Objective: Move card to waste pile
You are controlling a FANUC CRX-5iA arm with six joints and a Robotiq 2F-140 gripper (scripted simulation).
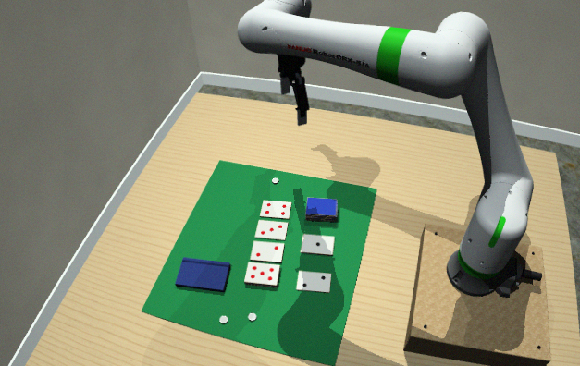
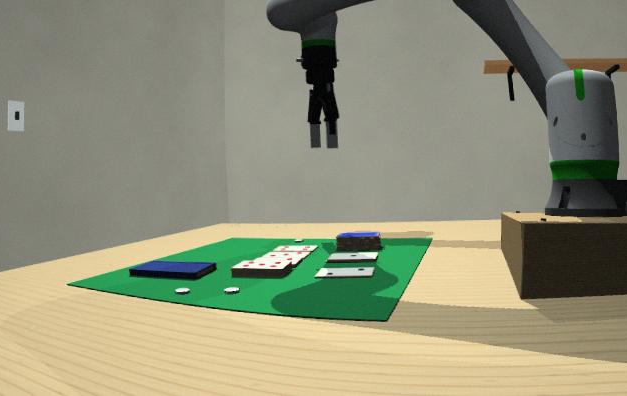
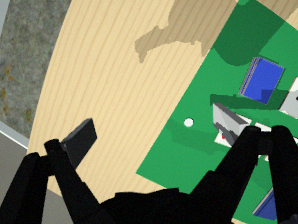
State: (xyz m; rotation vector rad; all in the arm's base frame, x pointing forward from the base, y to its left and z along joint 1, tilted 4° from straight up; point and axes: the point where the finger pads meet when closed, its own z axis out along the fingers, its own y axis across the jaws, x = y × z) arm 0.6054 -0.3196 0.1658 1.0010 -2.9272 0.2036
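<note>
Now: the card 140 mm behind my hand, 180 mm to the left of it and 210 mm below it. From my hand the other things lie so: green mat (30 mm behind, 350 mm to the left, 250 mm below).
</note>
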